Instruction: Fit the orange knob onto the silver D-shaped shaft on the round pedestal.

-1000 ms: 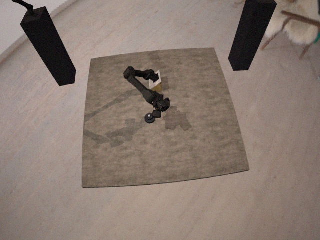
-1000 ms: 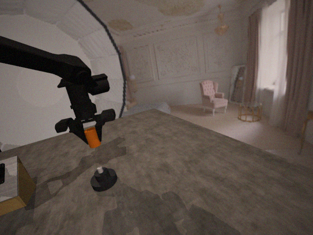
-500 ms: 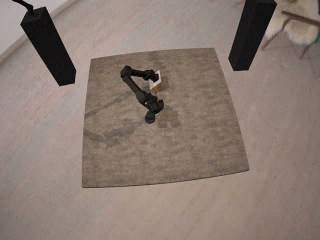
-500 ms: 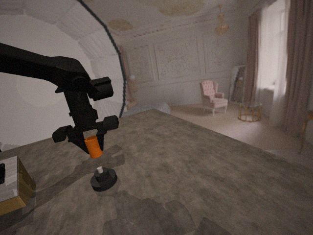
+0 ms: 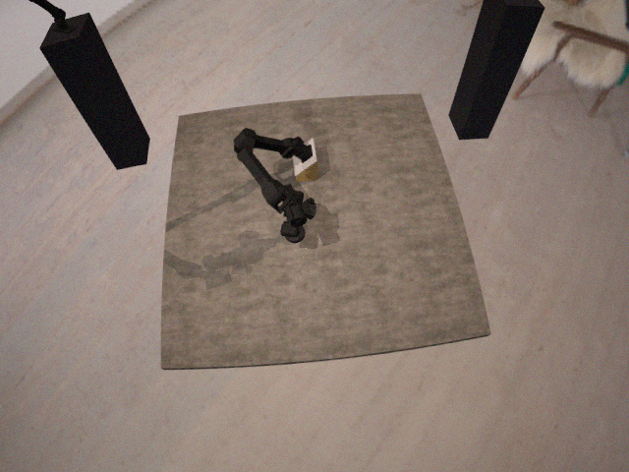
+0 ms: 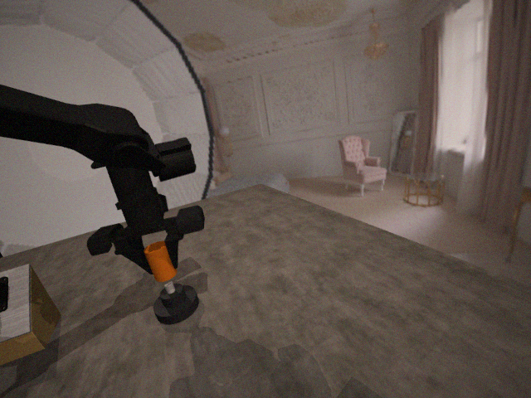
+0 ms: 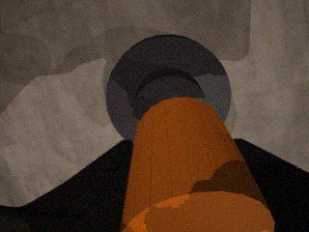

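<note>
The black round pedestal is 60 mm below my gripper tip. The rest, counted from my gripper tip: orange knob: 30 mm above.
</note>
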